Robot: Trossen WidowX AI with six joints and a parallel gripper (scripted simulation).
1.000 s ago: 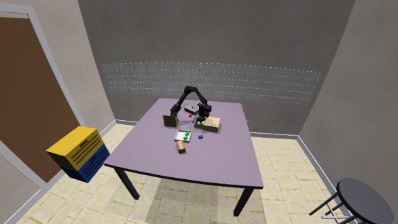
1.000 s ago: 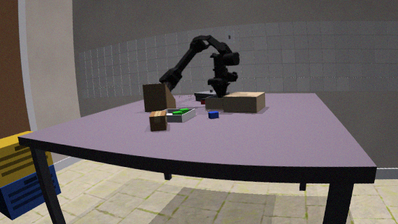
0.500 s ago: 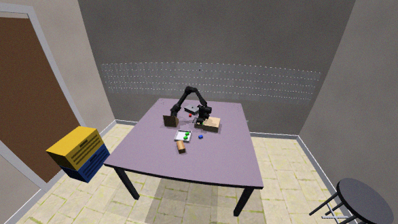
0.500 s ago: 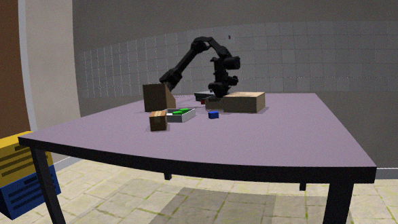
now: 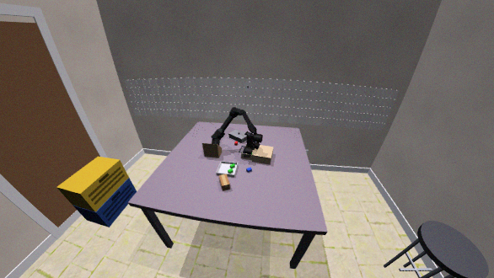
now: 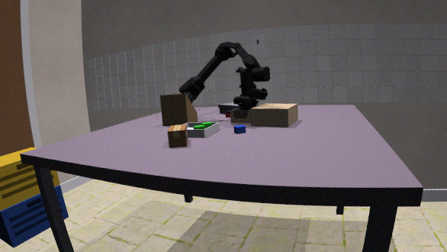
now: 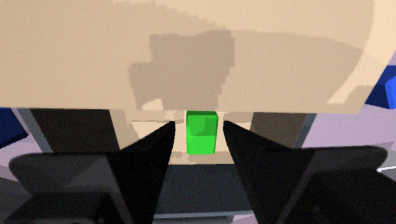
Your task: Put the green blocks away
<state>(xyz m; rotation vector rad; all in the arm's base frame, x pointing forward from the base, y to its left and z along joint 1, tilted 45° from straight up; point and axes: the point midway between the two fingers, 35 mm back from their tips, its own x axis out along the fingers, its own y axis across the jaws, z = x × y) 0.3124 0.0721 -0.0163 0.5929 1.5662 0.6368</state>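
Right now the tray is 230 mm to the right of my hand, 140 mm behind it and 40 mm below it. The rest, counted from my hand: small brown box (380 mm to the right, 100 mm behind, 20 mm below); red block (180 mm behind, 160 mm to the left, 40 mm below); flat lid (290 mm to the left, 190 mm behind, 10 mm below).
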